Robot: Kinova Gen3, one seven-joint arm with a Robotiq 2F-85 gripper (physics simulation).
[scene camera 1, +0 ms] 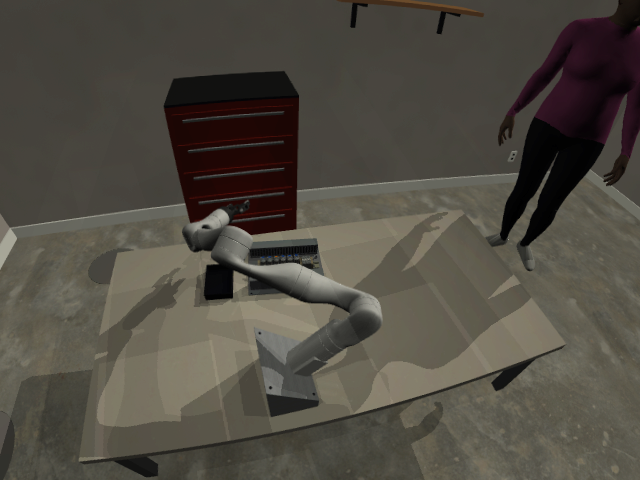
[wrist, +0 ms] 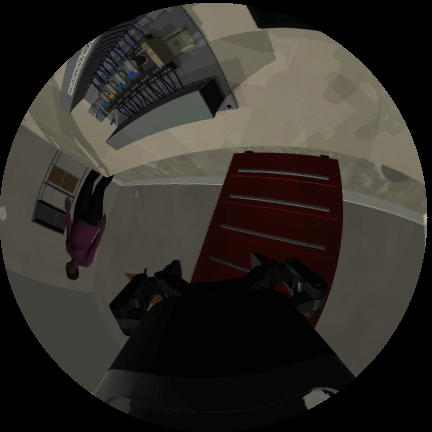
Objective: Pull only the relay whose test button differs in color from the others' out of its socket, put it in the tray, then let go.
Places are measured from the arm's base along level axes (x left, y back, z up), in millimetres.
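Where they show: gripper, fingertip midpoint: (scene camera 1: 240,203) (wrist: 215,264); arm's base, link origin: (scene camera 1: 297,362).
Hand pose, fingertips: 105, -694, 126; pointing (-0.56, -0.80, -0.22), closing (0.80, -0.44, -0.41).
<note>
Each offset is from my fingertips to the top centre of the thing, as dx, dy, dz. "*": to the spot under its first point. Level surfaces: height alone.
The relay with an orange test button @(-119, +200, -150) (scene camera 1: 276,257) (wrist: 112,95) sits in the row of relays on the grey panel (scene camera 1: 253,287) (wrist: 212,65). The test buttons of the other relays beside it, such as this relay (scene camera 1: 296,256) (wrist: 131,75), are blue. The tray @(* +138, +318, -208) (scene camera 1: 218,297) (wrist: 280,21) is black and stands left of the panel in the scene view; part of it shows at the top edge of the wrist view. My gripper (scene camera 1: 245,205) (wrist: 215,264) is open and empty, raised beyond the table's back edge, apart from the relays and the tray, and points toward the red cabinet.
The red drawer cabinet (scene camera 1: 240,160) (wrist: 280,200) stands behind the table @(dz -220) (scene camera 1: 439,330). Grey slotted ducts @(-165, +113, -157) (scene camera 1: 284,246) (wrist: 165,117) and wires flank the relay row. A person in a purple top (scene camera 1: 584,77) (wrist: 82,240) stands behind the table at the right.
</note>
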